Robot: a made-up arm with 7 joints.
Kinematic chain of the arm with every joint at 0, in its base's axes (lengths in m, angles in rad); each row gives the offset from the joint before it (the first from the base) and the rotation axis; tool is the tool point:
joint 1: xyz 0 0.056 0 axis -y
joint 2: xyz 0 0.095 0 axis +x
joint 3: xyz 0 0 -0.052 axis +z
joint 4: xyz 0 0 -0.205 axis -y
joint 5: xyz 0 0 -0.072 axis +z
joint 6: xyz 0 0 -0.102 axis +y
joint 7: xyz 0 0 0 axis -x
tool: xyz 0 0 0
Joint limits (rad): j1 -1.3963..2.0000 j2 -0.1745..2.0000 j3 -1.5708..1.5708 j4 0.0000..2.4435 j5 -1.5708..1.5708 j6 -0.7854..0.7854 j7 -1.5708..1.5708
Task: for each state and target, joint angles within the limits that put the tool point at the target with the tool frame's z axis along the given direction. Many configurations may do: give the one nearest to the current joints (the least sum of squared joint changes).
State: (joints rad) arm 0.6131 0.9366 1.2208 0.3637 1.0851 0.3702 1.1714
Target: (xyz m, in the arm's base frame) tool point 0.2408 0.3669 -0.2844 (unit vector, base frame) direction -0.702 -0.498 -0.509
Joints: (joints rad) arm 0.6871 0.4961 1.1391 0.0792 1.0156 0.4038 1.1920
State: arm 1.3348 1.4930 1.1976 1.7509 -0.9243 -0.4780 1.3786
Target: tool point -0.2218 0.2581 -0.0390 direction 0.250 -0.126 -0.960
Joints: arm 1.8503 2.0000 1.4229 1.9624 -0.1394 -0.5085 1.5400
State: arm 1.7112 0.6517 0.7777 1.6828 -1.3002 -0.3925 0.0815
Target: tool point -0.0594 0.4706 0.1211 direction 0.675 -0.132 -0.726
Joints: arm 2.0000 1.2653 0.6360 1.2990 -1.2273 -0.3571 -0.1161
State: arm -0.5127 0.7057 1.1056 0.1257 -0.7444 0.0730 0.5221
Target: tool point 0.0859 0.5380 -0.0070 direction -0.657 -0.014 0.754
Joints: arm -0.2567 1.3615 0.8424 0.8222 -0.0159 -0.0858 1.3759
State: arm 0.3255 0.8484 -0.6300 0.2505 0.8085 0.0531 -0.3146
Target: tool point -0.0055 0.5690 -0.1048 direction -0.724 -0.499 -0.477
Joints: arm -0.0704 1.3331 -1.0816 0.0230 0.3391 -0.2055 -1.1993
